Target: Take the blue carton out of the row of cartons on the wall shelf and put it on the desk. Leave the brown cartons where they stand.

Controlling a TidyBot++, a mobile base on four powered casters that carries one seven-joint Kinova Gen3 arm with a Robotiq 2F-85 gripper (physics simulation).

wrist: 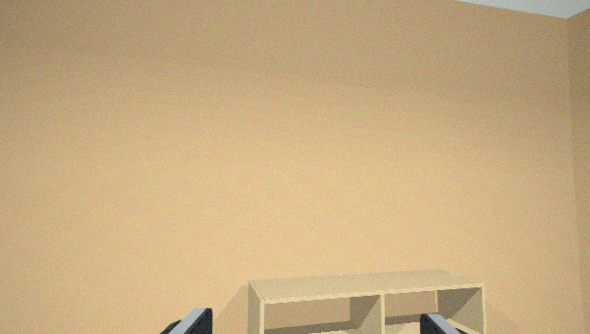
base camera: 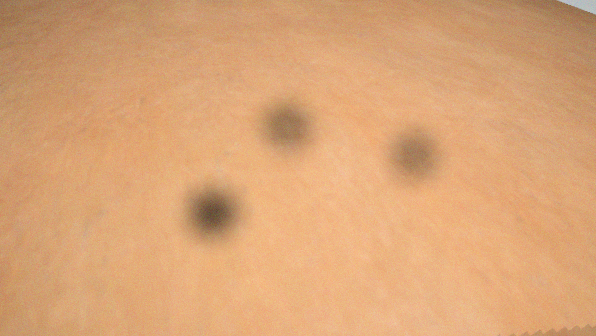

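Places are measured from the arm's base along level axes (x ahead, y left, z up), in millimetres.
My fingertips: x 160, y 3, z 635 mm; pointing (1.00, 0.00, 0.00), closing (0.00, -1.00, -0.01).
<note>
Behind a point stands the place of what it marks.
The wall shelf (wrist: 323, 289) @(x 1818, y -63, z 213 mm), pale wood with a divider, shows at the bottom of the wrist view, right of the middle. Its top board and the upper parts of two compartments show; the lower part is cut off by the view's edge. Neither the blue carton nor the brown cartons can be made out. The desk does not show in either view. My gripper (wrist: 316, 323) @(x 160, y 3, z 635 mm) is open, with its fingertips wide apart at the bottom of the wrist view and the shelf seen beyond and between them. No thing shows between the fingers.
A plain tan wall (wrist: 300, 150) @(x 2107, y 60, z 944 mm) rises behind and above the shelf, with a room corner at the far right and a pale ceiling (wrist: 545, 6) @(x 2589, y -1688, z 2040 mm) at the top right. The base camera shows orange-brown floor (base camera: 310, 260) @(x 319, y -44, z -397 mm) with three blurred dark spots.
</note>
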